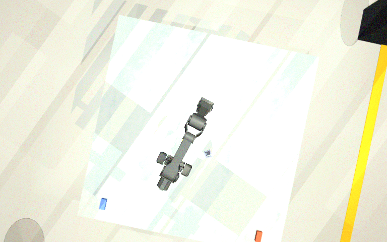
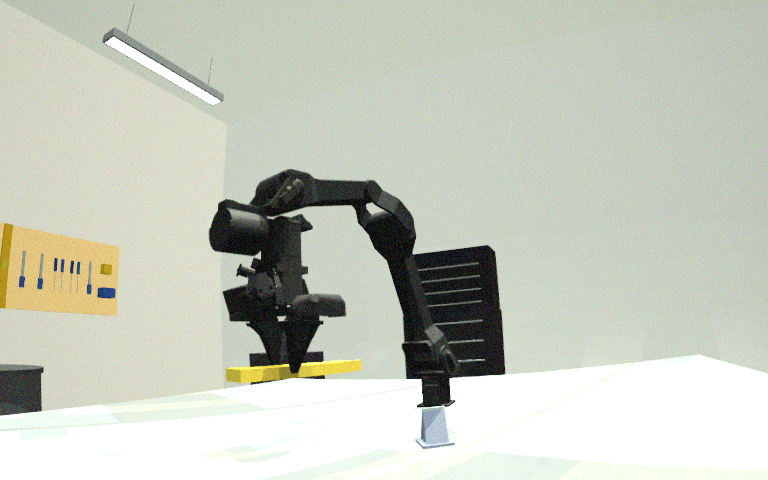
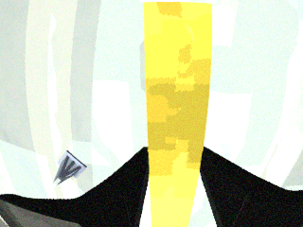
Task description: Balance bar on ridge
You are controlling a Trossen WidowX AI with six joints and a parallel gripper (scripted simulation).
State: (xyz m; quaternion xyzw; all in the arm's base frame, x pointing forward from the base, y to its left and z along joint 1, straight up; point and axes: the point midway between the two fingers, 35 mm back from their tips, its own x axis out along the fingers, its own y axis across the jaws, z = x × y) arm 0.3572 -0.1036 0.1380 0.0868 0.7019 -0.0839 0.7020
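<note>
My gripper tip is 3 cm past the yellow bar and 1 cm to the right of it. Round my gripper tip: small orange block: 60 cm to the left, 38 cm ahead, 10 cm below; small blue block: 40 cm to the right, 38 cm ahead, 10 cm below.
</note>
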